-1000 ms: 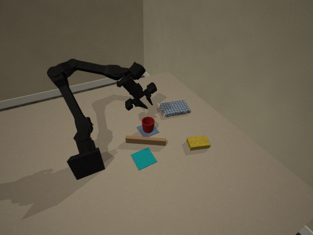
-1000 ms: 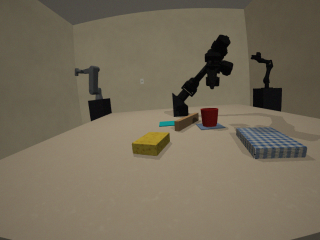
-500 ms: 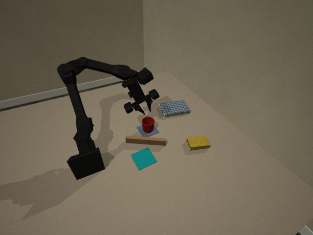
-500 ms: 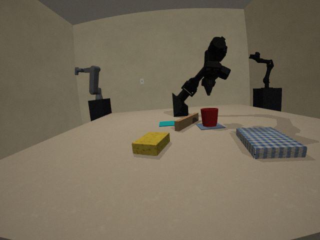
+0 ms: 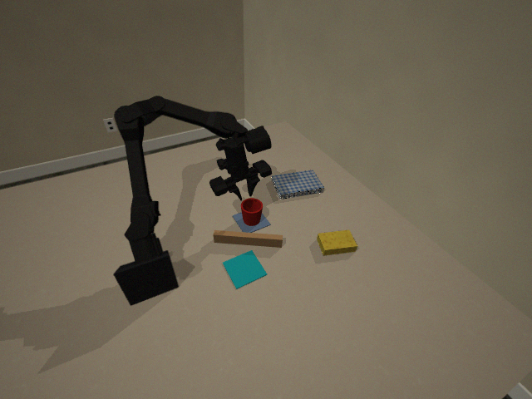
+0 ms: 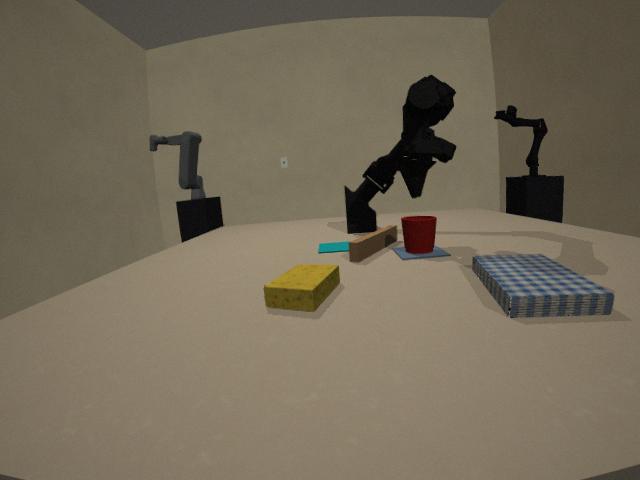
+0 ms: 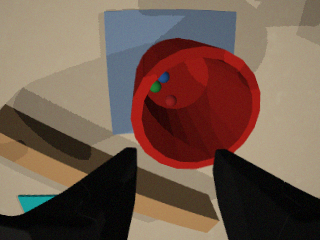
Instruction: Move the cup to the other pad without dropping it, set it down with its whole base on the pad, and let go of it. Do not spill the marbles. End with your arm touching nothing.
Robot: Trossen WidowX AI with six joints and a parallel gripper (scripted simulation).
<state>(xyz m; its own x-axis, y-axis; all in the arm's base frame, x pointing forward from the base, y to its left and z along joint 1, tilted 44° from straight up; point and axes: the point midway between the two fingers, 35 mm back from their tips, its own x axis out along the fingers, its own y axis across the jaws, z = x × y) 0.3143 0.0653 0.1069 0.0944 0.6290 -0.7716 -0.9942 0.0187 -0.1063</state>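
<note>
My gripper is now 30 mm short of the red cup and 130 mm above it. From my hand the other things lie so: red marble (20 mm ahead, 20 mm to the right, 130 mm below); blue marble (20 mm ahead, 130 mm below); wooden bar (20 mm behind, 90 mm to the right, 140 mm below).
</note>
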